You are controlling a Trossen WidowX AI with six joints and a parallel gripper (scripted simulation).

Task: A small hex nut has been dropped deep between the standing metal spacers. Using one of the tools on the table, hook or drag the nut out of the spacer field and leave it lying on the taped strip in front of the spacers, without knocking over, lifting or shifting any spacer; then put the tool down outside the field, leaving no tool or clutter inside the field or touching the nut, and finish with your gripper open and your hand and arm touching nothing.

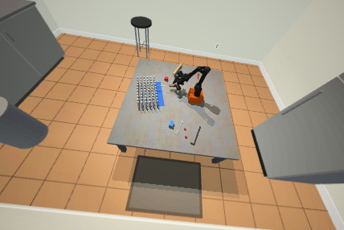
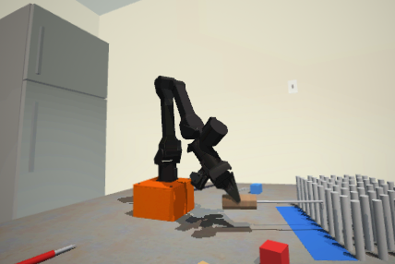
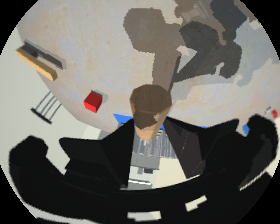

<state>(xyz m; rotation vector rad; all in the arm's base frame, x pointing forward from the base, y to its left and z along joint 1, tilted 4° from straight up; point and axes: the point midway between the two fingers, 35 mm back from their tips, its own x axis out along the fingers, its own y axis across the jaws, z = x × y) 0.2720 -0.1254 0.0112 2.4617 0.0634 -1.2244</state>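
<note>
Right now the blue taped strip is 16 cm ahead of my gripper tip, 9 cm to the left of it and 8 cm below it. Round my gripper tip: hex nut 33 cm ahead, 8 cm to the left, 7 cm below; then red cube 9 cm ahead, 16 cm to the right, 6 cm below; then wooden-handled tool 10 cm ahead, 2 cm to the left, 1 cm below.
</note>
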